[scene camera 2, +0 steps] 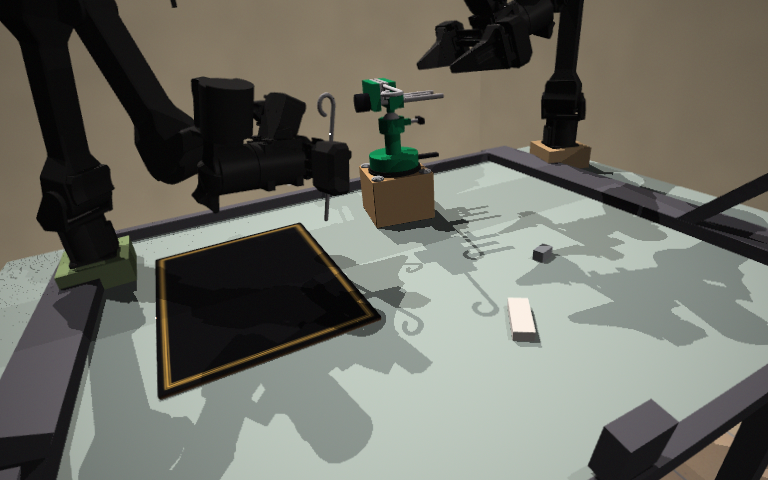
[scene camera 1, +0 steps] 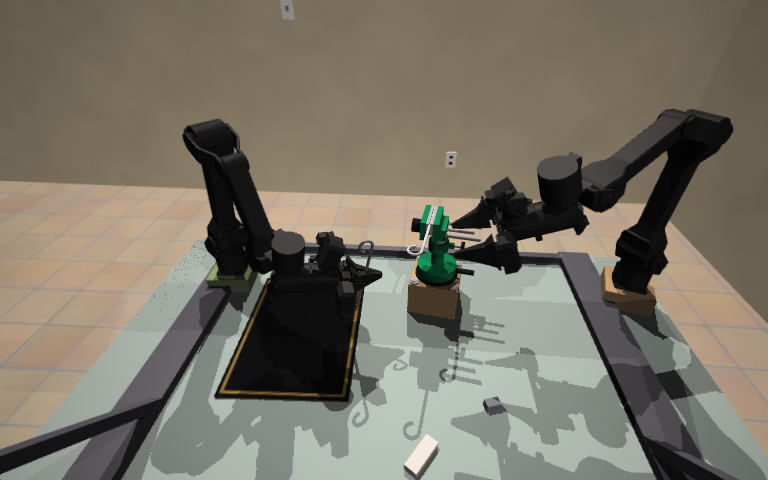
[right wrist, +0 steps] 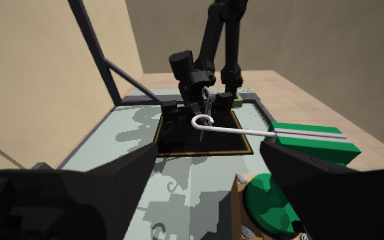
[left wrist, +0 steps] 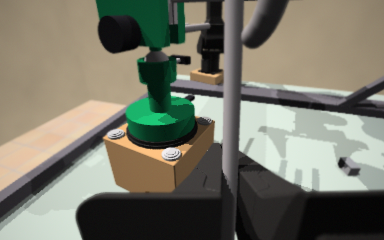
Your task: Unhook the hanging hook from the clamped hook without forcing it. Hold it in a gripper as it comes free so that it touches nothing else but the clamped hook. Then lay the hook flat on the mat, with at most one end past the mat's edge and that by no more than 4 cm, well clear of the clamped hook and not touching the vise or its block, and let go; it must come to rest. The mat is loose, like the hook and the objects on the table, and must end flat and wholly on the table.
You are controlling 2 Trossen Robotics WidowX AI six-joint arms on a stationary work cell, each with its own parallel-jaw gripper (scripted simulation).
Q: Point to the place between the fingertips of my left gripper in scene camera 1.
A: At 382,274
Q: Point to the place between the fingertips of my left gripper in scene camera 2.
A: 350,154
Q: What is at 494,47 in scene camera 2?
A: My right gripper.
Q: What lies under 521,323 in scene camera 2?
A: A white block.
